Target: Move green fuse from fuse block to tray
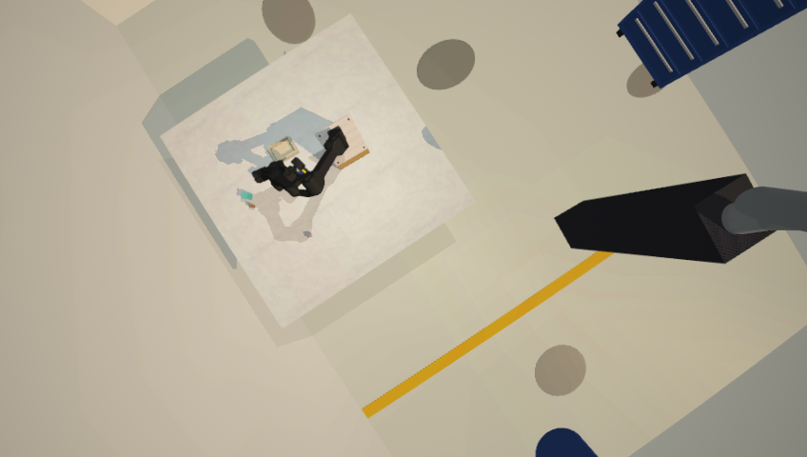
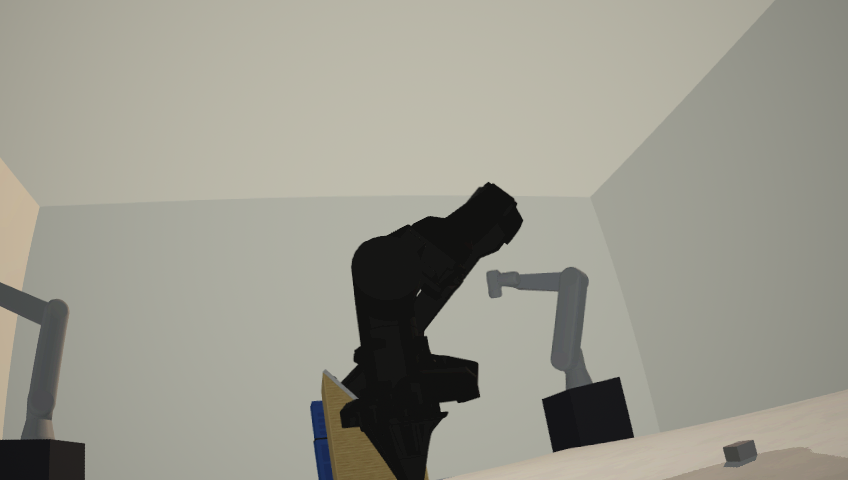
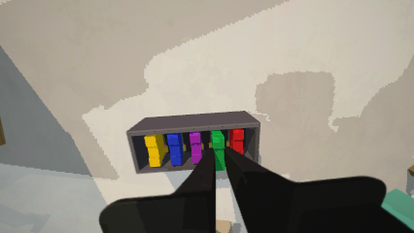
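The purple fuse is 20 mm behind my gripper tip, 10 mm to the right of it and 20 mm below it. From my gripper tip the other things lie so: green fuse 10 mm below; beige tray 10 mm behind, 190 mm to the right, 40 mm below; red fuse 20 mm ahead, 20 mm below.
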